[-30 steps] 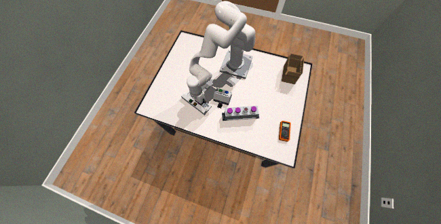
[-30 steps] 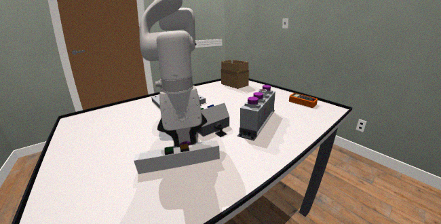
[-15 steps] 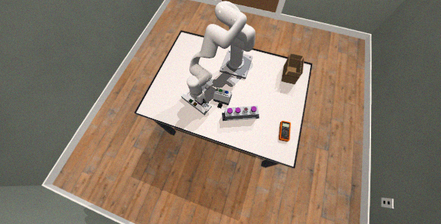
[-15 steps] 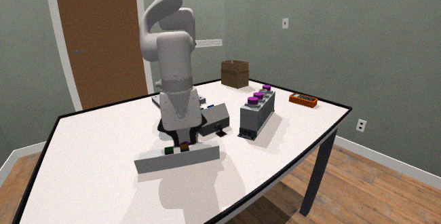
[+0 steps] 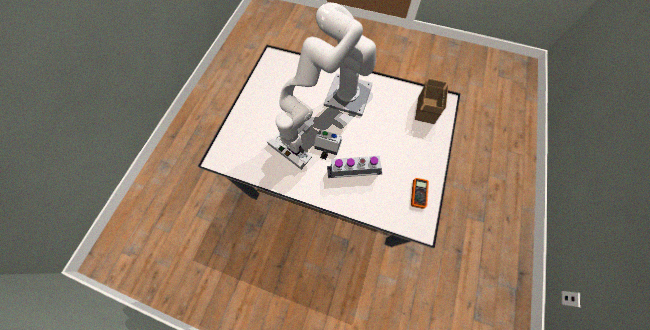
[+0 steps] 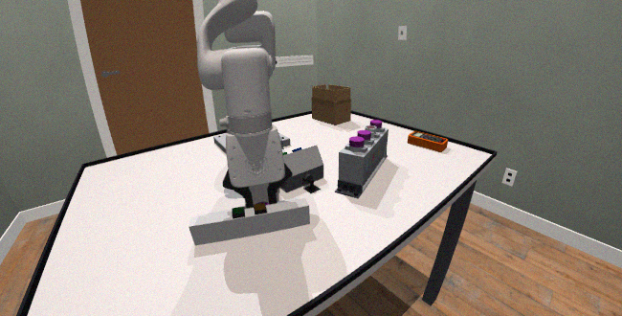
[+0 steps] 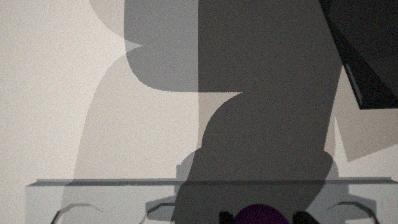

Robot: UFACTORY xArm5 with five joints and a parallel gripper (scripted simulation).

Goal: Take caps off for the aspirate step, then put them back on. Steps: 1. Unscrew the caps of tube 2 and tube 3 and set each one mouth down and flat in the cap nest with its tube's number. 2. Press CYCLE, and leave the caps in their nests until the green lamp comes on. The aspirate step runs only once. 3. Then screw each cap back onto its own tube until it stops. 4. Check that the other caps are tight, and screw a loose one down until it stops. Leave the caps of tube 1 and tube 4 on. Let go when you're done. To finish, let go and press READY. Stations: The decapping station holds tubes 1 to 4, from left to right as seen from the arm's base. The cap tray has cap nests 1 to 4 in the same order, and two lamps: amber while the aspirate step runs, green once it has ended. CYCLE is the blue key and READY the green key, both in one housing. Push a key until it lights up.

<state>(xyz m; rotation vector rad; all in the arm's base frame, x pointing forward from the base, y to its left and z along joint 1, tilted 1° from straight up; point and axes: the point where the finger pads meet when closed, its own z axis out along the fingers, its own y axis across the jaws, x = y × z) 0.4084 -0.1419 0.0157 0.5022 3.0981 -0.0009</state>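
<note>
Right now my hand is 2 cm above the purple cap. The rest, counted from my hand: key housing (10 cm behind, 14 cm to the left, 2 cm above); blue key (12 cm behind, 16 cm to the left, 3 cm above); green key (11 cm behind, 12 cm to the left, 3 cm above).
</note>
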